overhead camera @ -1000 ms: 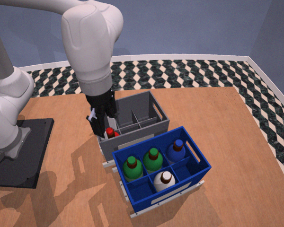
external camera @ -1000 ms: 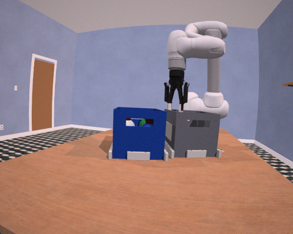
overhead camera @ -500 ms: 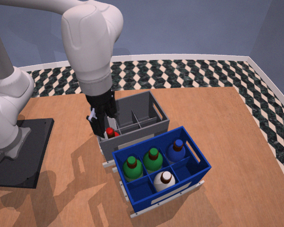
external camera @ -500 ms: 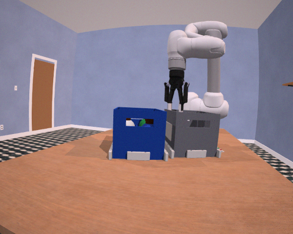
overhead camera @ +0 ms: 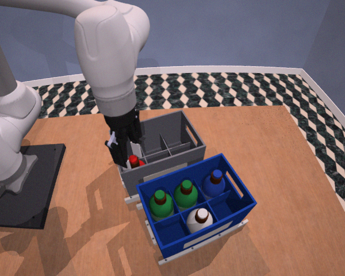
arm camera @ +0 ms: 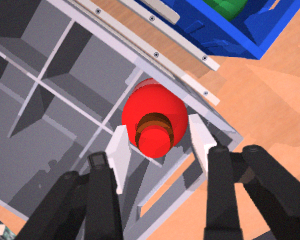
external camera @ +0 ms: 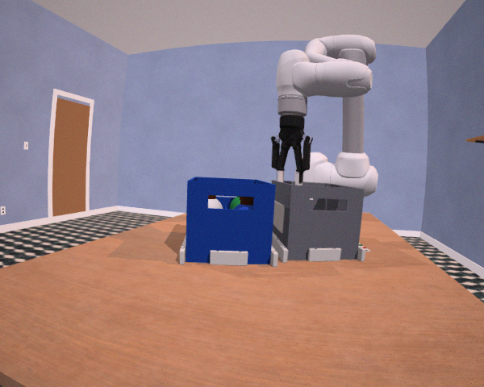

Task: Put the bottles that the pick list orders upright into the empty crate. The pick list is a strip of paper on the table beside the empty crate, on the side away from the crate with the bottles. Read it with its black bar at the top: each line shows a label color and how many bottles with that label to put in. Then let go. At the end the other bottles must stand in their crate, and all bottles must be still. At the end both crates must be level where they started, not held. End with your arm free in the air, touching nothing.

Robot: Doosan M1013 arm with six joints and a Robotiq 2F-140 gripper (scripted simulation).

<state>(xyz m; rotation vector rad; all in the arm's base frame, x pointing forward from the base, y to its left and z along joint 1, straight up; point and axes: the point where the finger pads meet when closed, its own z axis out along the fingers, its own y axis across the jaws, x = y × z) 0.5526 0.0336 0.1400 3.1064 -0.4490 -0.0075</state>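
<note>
Now: hand 8 cm above the red bottle. From my hand the other things lie so: blue crate 20 cm ahead, 11 cm to the right, 9 cm below; green bottle 17 cm ahead, 8 cm below, 7 cm to the right; grey crate 9 cm below, 8 cm to the left, 6 cm ahead.
</note>
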